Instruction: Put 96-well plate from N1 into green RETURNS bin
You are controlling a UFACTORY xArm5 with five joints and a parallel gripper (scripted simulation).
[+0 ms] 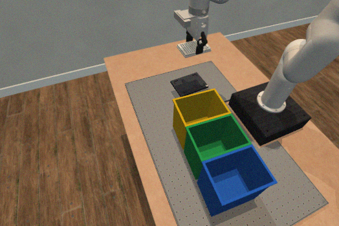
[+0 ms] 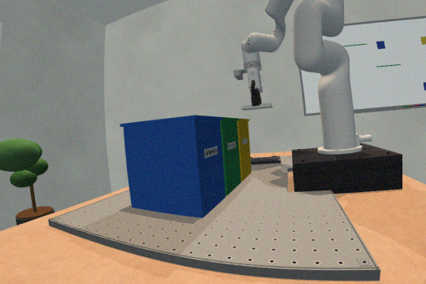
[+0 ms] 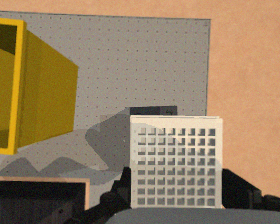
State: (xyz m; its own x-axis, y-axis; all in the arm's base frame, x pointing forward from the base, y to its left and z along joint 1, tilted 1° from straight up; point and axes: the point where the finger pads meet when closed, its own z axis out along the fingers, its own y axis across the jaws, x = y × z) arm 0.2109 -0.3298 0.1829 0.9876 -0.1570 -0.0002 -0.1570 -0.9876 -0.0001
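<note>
The green bin lies 37 cm to the left of my hand, 17 cm ahead of it and 16 cm below it. From my hand the other things lie so: nest frame (24 cm below); yellow bin (24 cm to the left, 16 cm below, 14 cm ahead); white 96-well plate (1 cm below).
</note>
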